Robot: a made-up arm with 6 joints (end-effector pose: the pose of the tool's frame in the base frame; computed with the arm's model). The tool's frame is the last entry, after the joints.
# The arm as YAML. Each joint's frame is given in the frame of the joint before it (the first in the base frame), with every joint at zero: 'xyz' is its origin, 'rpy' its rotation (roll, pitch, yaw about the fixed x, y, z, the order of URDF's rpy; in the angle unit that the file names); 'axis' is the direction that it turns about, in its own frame. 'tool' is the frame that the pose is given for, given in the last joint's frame.
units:
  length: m
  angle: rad
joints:
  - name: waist
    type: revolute
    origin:
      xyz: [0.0, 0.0, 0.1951]
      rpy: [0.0, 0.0, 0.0]
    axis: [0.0, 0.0, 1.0]
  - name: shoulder
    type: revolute
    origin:
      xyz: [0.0, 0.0, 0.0]
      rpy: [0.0, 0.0, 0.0]
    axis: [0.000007, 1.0, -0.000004]
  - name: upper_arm
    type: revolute
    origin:
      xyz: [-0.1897, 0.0, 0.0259]
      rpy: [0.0, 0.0, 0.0]
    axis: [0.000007, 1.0, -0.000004]
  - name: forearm
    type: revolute
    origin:
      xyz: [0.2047, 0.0, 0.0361]
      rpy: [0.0, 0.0, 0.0]
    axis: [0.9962, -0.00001, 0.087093]
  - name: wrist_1
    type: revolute
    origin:
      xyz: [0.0, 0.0, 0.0]
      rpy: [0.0, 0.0, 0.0]
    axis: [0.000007, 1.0, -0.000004]
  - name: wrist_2
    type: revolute
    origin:
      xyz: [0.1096, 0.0, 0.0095]
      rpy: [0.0, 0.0, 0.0]
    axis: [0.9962, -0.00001, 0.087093]
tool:
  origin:
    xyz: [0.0, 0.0, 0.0]
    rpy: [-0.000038, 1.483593, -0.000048]
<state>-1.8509 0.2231 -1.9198 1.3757 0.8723 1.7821</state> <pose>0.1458 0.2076 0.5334 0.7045 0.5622 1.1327</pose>
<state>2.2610 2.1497 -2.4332 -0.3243 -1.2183 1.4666</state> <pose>-0.2240 0.2196 0.5366 0.3735 0.1835 -2.6442</pose>
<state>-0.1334 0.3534 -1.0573 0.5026 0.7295 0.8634</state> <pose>0.0711 0.0261 0.4581 0.7572 1.3606 1.1361</pose>
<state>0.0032 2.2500 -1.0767 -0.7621 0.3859 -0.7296</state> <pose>0.2729 -0.0278 0.0475 2.0161 -2.3209 0.5075</pose>
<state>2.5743 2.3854 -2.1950 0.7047 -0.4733 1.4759</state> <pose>-0.3747 0.2772 0.3310 0.0439 -1.4846 -1.5164</pose>
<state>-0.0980 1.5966 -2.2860 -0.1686 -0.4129 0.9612</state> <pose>0.2070 -0.0129 0.6438 0.1114 0.3848 0.7123</pose>
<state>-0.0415 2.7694 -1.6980 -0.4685 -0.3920 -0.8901</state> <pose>0.4038 0.0022 0.0136 -1.4278 1.7401 -0.5709</pose>
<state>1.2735 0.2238 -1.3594 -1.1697 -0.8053 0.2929</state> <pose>-0.1075 -0.1017 0.5456 -0.3651 -0.6379 0.5067</pose>
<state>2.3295 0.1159 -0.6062 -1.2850 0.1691 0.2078</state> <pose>-0.0365 0.0644 0.4258 -1.1055 0.0112 1.0496</pose>
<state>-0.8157 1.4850 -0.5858 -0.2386 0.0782 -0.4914</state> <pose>0.1592 -0.1722 0.1632 0.1202 2.5845 -0.6587</pose>
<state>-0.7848 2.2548 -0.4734 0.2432 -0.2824 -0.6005</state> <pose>0.1001 -0.1104 0.0095 0.6395 2.9762 -0.2112</pose>
